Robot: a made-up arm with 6 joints. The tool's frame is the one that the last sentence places. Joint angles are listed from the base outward.
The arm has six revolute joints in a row. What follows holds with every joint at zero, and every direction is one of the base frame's. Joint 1 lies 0.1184 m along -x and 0.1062 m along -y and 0.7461 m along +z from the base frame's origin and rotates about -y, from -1.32 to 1.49 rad. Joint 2 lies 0.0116 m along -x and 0.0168 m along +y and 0.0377 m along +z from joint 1 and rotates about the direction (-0.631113, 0.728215, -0.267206), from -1.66 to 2.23 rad. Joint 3 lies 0.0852 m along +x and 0.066 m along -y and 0.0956 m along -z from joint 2 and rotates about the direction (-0.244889, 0.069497, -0.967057), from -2.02 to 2.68 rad. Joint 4 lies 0.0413 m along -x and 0.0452 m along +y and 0.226 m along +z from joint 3 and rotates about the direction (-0.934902, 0.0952, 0.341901), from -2.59 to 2.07 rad. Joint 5 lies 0.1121 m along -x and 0.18 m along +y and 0.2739 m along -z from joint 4 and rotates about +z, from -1.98 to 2.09 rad. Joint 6 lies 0.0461 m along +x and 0.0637 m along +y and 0.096 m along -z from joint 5 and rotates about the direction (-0.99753, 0.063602, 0.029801), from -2.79 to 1.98 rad. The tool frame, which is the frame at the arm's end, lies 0.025 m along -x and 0.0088 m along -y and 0.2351 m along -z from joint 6; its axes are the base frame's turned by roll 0.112, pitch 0.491 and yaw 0.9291 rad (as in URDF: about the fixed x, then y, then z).
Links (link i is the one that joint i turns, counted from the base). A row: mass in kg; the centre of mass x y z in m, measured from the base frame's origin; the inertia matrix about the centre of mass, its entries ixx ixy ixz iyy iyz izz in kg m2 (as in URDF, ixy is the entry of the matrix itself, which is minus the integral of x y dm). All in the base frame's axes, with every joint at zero. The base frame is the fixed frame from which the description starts. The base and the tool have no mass.
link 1: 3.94; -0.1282 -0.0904 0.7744; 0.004 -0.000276 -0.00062 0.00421 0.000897 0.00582
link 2: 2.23; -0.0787 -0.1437 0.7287; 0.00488 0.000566 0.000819 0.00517 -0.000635 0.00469
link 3: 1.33; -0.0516 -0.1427 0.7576; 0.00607 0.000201 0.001 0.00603 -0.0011 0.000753
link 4: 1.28; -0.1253 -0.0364 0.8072; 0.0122 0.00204 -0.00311 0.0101 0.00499 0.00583
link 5: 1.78; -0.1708 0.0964 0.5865; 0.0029 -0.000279 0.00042 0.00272 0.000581 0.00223
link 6: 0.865; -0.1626 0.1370 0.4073; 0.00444 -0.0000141 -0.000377 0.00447 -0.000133 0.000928
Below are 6 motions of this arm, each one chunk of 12 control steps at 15 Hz.
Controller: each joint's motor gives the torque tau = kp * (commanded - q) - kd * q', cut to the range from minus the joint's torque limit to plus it. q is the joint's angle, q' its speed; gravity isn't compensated. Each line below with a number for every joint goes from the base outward.
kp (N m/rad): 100 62 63 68 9.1 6
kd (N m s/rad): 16 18 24 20 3 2.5
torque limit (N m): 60 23 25 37 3.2 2.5
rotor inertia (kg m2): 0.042 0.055 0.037 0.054 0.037 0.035
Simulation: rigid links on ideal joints. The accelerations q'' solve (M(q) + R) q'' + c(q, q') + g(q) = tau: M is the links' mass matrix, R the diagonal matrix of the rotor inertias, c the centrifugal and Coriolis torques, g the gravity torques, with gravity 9.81 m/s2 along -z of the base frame. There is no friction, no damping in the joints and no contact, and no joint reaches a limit. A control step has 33 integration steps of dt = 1/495 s. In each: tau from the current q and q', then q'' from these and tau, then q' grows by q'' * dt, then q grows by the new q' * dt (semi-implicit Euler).
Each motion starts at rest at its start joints. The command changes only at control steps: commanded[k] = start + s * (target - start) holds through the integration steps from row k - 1 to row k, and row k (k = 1, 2, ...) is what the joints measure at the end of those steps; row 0 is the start. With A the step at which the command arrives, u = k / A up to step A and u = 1 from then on. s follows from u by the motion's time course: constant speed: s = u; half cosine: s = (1 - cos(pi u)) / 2; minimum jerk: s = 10 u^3 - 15 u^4 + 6 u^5; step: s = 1 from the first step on.
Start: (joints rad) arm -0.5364 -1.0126 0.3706 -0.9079 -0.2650 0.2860
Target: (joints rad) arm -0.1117 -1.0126 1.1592 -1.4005 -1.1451 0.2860
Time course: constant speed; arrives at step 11
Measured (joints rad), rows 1 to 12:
1: -0.5393 -0.9963 0.3766 -0.8991 -0.2866 0.2953
2: -0.5405 -0.9636 0.3988 -0.8866 -0.3278 0.3149
3: -0.5359 -0.9279 0.4342 -0.8810 -0.3797 0.3339
4: -0.5242 -0.8948 0.4785 -0.8844 -0.4379 0.3487
5: -0.5063 -0.8662 0.5289 -0.8964 -0.5000 0.3588
6: -0.4837 -0.8422 0.5837 -0.9158 -0.5650 0.3647
7: -0.4578 -0.8222 0.6420 -0.9412 -0.6321 0.3670
8: -0.4298 -0.8056 0.7031 -0.9715 -0.7008 0.3665
9: -0.4006 -0.7917 0.7664 -1.0055 -0.7710 0.3637
10: -0.3706 -0.7802 0.8315 -1.0423 -0.8423 0.3591
11: -0.3401 -0.7706 0.8981 -1.0812 -0.9146 0.3531
12: -0.3196 -0.7670 0.9561 -1.1172 -0.9729 0.3423

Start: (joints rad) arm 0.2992 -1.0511 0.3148 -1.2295 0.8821 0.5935
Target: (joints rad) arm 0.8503 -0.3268 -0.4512 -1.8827 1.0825 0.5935
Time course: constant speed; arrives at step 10
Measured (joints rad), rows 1 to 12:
1: 0.3168 -1.0290 0.2913 -1.2308 0.8825 0.6072
2: 0.3576 -0.9941 0.2507 -1.2343 0.8898 0.6208
3: 0.4113 -0.9547 0.1997 -1.2484 0.9024 0.6287
4: 0.4725 -0.9135 0.1413 -1.2735 0.9189 0.6316
5: 0.5382 -0.8713 0.0773 -1.3080 0.9384 0.6301
6: 0.6061 -0.8281 0.0094 -1.3499 0.9601 0.6250
7: 0.6751 -0.7838 -0.0613 -1.3974 0.9835 0.6172
8: 0.7442 -0.7383 -0.1337 -1.4489 1.0079 0.6071
9: 0.8128 -0.6915 -0.2069 -1.5032 1.0330 0.5955
10: 0.8806 -0.6430 -0.2802 -1.5594 1.0583 0.5828
11: 0.9327 -0.6112 -0.3440 -1.6037 1.0819 0.5676
12: 0.9694 -0.5893 -0.3971 -1.6385 1.1021 0.5524

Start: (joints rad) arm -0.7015 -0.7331 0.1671 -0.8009 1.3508 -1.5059
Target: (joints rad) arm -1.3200 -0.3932 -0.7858 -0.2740 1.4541 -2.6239
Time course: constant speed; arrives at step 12
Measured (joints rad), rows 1 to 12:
1: -0.7339 -0.7135 0.1586 -0.7776 1.3599 -1.5151
2: -0.7800 -0.6760 0.1501 -0.7378 1.3762 -1.5263
3: -0.8297 -0.6358 0.1369 -0.6948 1.3894 -1.5428
4: -0.8787 -0.5986 0.1159 -0.6522 1.3988 -1.5686
5: -0.9258 -0.5660 0.0864 -0.6108 1.4058 -1.6046
6: -0.9710 -0.5382 0.0485 -0.5705 1.4114 -1.6505
7: -1.0151 -0.5146 0.0031 -0.5310 1.4164 -1.7056
8: -1.0584 -0.4945 -0.0489 -0.4920 1.4212 -1.7689
9: -1.1016 -0.4772 -0.1067 -0.4532 1.4261 -1.8397
10: -1.1450 -0.4620 -0.1697 -0.4143 1.4316 -1.9171
11: -1.1887 -0.4483 -0.2370 -0.3751 1.4379 -2.0004
12: -1.2330 -0.4355 -0.3084 -0.3353 1.4452 -2.0887

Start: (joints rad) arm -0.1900 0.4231 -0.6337 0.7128 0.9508 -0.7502
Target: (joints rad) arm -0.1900 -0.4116 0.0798 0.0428 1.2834 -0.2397
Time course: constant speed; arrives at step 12
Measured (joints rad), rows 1 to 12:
1: -0.1829 0.3916 -0.6274 0.7052 0.9541 -0.7412
2: -0.1684 0.3389 -0.6143 0.6878 0.9484 -0.7142
3: -0.1562 0.2802 -0.5938 0.6625 0.9448 -0.6803
4: -0.1483 0.2205 -0.5664 0.6311 0.9474 -0.6452
5: -0.1439 0.1614 -0.5330 0.5951 0.9566 -0.6106
6: -0.1422 0.1031 -0.4947 0.5557 0.9716 -0.5766
7: -0.1422 0.0458 -0.4524 0.5140 0.9913 -0.5431
8: -0.1432 -0.0109 -0.4070 0.4707 1.0148 -0.5098
9: -0.1450 -0.0669 -0.3590 0.4265 1.0413 -0.4764
10: -0.1474 -0.1223 -0.3091 0.3817 1.0702 -0.4428
11: -0.1502 -0.1772 -0.2577 0.3366 1.1009 -0.4089
12: -0.1534 -0.2314 -0.2051 0.2915 1.1331 -0.3749

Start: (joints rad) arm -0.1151 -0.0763 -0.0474 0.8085 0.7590 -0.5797
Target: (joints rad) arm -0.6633 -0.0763 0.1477 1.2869 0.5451 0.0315
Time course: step
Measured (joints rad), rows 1 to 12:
1: -0.2672 -0.1299 -0.0200 0.8706 0.6722 -0.4991
2: -0.3973 -0.1404 0.0033 0.9411 0.6300 -0.4226
3: -0.4859 -0.1437 0.0210 1.0041 0.6067 -0.3569
4: -0.5421 -0.1490 0.0337 1.0548 0.5856 -0.2983
5: -0.5766 -0.1572 0.0424 1.0936 0.5644 -0.2471
6: -0.5977 -0.1669 0.0482 1.1226 0.5445 -0.2036
7: -0.6108 -0.1767 0.0521 1.1441 0.5269 -0.1676
8: -0.6192 -0.1857 0.0547 1.1600 0.5123 -0.1381
9: -0.6247 -0.1935 0.0566 1.1719 0.5006 -0.1142
10: -0.6285 -0.2001 0.0579 1.1809 0.4914 -0.0949
11: -0.6312 -0.2054 0.0589 1.1876 0.4844 -0.0792
12: -0.6331 -0.2098 0.0596 1.1928 0.4791 -0.0666

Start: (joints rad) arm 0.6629 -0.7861 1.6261 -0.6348 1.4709 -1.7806
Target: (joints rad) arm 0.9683 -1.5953 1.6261 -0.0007 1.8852 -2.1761
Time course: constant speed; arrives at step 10
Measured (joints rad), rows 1 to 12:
1: 0.6618 -0.7857 1.6253 -0.6082 1.4855 -1.7910
2: 0.6561 -0.7871 1.6228 -0.5605 1.5235 -1.8005
3: 0.6531 -0.7951 1.6212 -0.5028 1.5708 -1.8075
4: 0.6575 -0.8132 1.6197 -0.4406 1.6213 -1.8148
5: 0.6715 -0.8434 1.6173 -0.3768 1.6724 -1.8247
6: 0.6955 -0.8869 1.6131 -0.3133 1.7227 -1.8386
7: 0.7287 -0.9435 1.6069 -0.2511 1.7714 -1.8573
8: 0.7697 -1.0123 1.5988 -0.1905 1.8180 -1.8808
9: 0.8166 -1.0919 1.5892 -0.1313 1.8625 -1.9089
10: 0.8677 -1.1804 1.5786 -0.0732 1.9052 -1.9406
11: 0.9168 -1.2654 1.5636 -0.0263 1.9454 -1.9725
12: 0.9577 -1.3403 1.5488 0.0106 1.9793 -2.0007

